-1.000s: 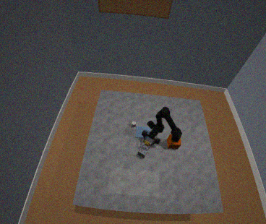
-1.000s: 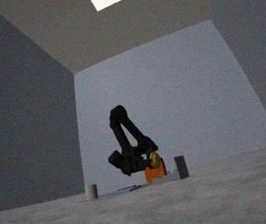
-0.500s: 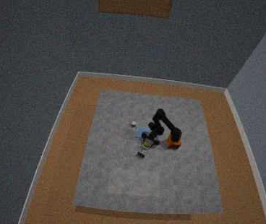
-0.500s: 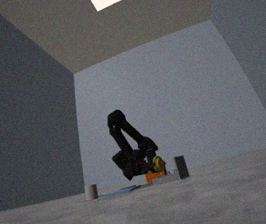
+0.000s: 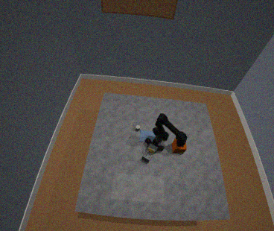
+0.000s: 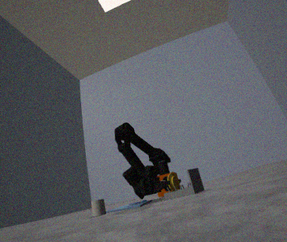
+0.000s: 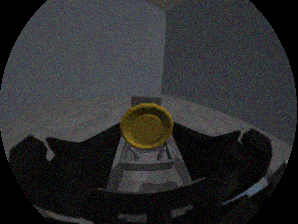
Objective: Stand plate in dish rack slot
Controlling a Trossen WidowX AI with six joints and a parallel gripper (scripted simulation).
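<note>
Now: gripper tip 1 cm to the left of the yellow plate. The rest, counted from my gripper tip: grey dish rack 3 cm below, 2 cm to the left, 1 cm ahead; then blue utensil 19 cm to the right, 7 cm behind, 5 cm below.
</note>
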